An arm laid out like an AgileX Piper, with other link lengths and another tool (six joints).
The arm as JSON. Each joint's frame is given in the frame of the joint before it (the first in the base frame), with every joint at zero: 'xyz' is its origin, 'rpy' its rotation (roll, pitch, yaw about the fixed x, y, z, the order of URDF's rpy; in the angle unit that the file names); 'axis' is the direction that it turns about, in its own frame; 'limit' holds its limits. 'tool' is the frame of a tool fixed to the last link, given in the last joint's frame.
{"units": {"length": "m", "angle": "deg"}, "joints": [
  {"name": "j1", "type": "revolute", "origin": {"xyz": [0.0, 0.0, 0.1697], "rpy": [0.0, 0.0, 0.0]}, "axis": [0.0, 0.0, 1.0], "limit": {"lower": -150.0, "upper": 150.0}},
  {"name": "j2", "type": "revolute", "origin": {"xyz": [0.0, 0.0, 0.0], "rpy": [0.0, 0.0, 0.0]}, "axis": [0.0, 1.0, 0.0], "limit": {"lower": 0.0, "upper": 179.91}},
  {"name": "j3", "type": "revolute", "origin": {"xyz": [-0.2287, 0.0, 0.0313], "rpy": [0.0, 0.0, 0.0]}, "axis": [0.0, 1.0, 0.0], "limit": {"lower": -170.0, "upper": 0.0}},
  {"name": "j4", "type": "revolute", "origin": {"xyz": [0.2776, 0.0, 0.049], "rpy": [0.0, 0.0, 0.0]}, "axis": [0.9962, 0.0, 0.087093], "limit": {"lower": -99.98, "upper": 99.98}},
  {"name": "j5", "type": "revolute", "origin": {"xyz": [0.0, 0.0, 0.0], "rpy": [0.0, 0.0, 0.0]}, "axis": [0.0, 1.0, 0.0], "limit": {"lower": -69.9, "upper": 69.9}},
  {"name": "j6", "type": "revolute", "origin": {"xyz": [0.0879, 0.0, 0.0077], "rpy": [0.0, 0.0, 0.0]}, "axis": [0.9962, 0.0, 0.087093], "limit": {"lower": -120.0, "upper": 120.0}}
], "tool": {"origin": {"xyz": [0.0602, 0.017, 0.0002], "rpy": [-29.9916, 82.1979, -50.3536]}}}
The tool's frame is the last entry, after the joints.
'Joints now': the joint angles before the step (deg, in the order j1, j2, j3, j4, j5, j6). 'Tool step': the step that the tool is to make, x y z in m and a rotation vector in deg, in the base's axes. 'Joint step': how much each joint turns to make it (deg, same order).
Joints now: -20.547 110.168 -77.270 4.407 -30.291 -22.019
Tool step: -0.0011 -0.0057 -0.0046 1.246 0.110 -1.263
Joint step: -0.393 0.525 -0.008 1.809 0.006 -0.470
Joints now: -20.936 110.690 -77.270 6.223 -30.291 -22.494
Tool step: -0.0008 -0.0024 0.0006 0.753 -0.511 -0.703
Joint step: -0.121 0.008 -0.005 1.167 -0.220 -0.128
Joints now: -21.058 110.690 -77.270 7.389 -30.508 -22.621
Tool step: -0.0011 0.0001 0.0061 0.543 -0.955 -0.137
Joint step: 0.000 -0.668 0.018 0.334 -0.009 0.558
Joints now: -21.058 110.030 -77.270 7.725 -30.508 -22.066
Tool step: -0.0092 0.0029 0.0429 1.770 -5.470 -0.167
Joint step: 0.005 -4.876 -0.014 1.082 0.615 2.616
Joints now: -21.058 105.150 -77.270 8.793 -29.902 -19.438
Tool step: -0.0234 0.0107 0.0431 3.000 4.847 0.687
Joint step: -0.030 -9.527 -0.005 5.886 15.039 -5.466
